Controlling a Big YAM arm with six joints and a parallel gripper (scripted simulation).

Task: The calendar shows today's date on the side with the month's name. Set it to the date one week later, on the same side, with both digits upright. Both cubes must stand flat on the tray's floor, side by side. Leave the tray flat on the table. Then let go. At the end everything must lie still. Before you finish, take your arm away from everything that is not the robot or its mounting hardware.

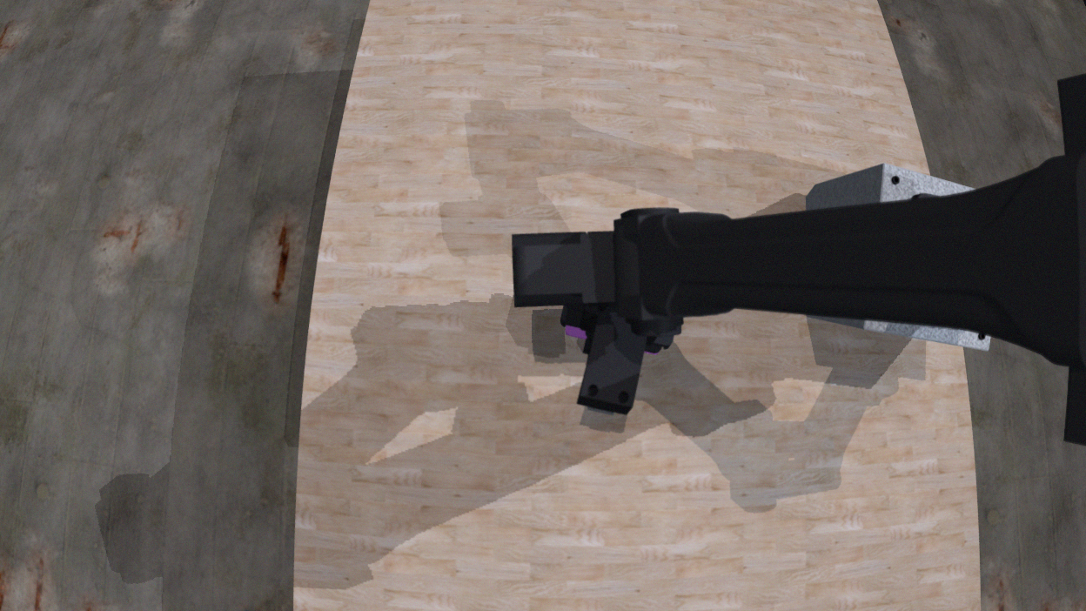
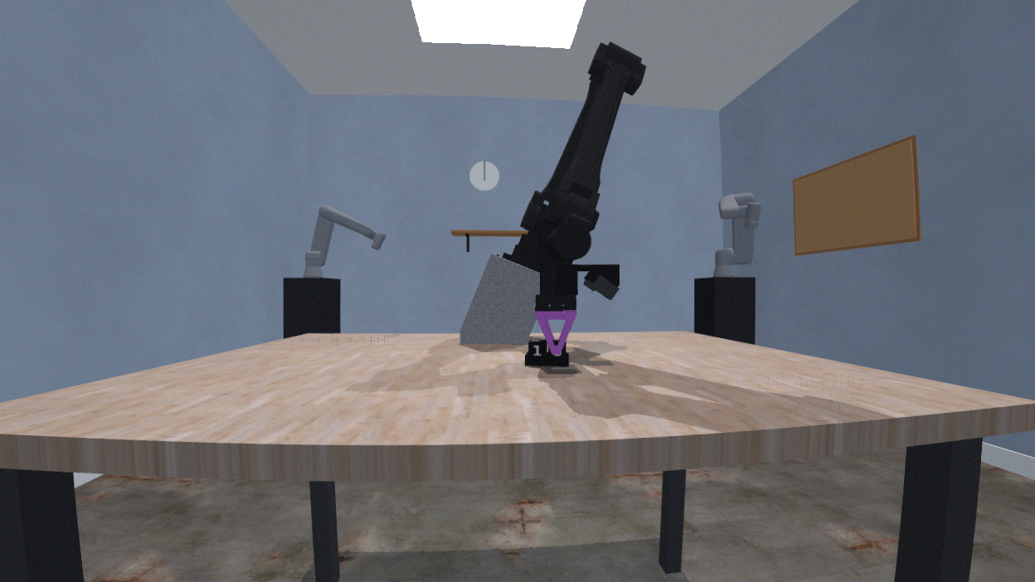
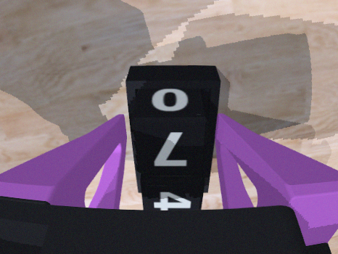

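My hand is right at the black cube. From my hand the other things lie so: black tray: 2 cm to the right, 2 cm below.
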